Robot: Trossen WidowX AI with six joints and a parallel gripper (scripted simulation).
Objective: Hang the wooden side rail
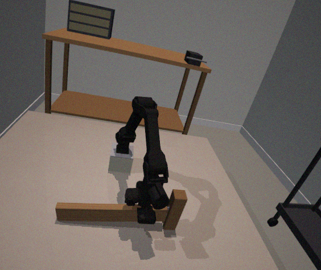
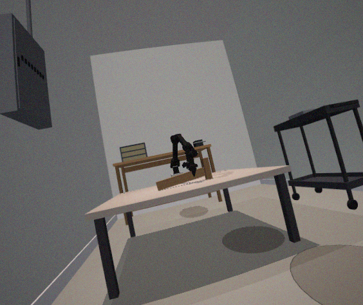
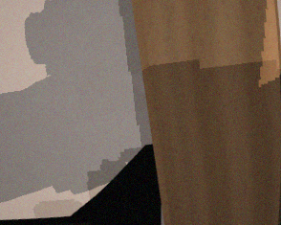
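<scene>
The headboard post lies 120 mm to the left of my gripper tip and 40 mm above it.
</scene>
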